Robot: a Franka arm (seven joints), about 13 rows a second.
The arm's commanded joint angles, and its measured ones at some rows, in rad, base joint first. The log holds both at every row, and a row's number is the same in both.
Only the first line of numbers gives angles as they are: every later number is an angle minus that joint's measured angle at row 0.
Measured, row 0: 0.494 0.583 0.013 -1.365 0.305 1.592 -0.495
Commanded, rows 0 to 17: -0.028 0.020 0.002 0.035 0.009 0.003 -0.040; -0.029 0.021 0.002 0.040 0.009 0.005 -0.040; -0.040 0.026 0.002 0.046 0.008 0.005 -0.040; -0.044 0.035 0.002 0.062 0.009 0.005 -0.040; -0.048 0.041 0.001 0.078 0.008 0.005 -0.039; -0.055 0.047 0.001 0.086 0.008 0.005 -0.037; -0.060 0.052 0.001 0.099 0.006 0.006 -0.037; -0.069 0.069 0.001 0.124 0.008 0.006 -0.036; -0.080 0.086 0.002 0.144 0.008 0.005 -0.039; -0.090 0.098 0.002 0.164 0.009 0.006 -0.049; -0.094 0.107 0.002 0.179 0.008 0.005 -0.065; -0.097 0.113 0.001 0.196 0.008 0.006 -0.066; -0.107 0.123 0.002 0.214 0.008 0.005 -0.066; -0.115 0.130 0.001 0.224 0.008 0.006 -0.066; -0.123 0.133 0.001 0.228 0.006 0.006 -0.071; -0.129 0.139 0.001 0.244 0.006 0.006 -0.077; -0.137 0.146 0.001 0.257 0.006 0.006 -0.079; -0.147 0.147 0.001 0.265 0.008 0.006 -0.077
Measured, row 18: -0.127 0.112 -0.002 0.197 0.000 0.015 -0.053
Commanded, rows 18 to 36: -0.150 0.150 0.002 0.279 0.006 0.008 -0.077; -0.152 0.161 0.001 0.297 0.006 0.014 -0.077; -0.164 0.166 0.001 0.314 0.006 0.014 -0.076; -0.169 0.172 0.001 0.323 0.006 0.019 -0.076; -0.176 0.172 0.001 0.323 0.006 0.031 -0.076; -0.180 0.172 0.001 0.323 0.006 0.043 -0.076; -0.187 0.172 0.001 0.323 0.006 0.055 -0.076; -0.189 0.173 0.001 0.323 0.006 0.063 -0.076; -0.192 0.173 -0.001 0.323 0.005 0.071 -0.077; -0.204 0.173 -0.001 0.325 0.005 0.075 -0.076; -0.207 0.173 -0.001 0.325 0.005 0.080 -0.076; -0.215 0.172 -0.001 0.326 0.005 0.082 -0.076; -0.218 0.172 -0.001 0.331 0.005 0.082 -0.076; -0.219 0.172 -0.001 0.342 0.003 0.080 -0.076; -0.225 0.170 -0.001 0.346 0.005 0.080 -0.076; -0.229 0.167 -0.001 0.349 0.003 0.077 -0.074; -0.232 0.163 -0.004 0.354 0.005 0.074 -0.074; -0.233 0.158 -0.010 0.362 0.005 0.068 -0.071; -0.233 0.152 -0.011 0.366 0.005 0.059 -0.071
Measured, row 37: -0.228 0.151 -0.007 0.331 0.000 0.080 -0.057
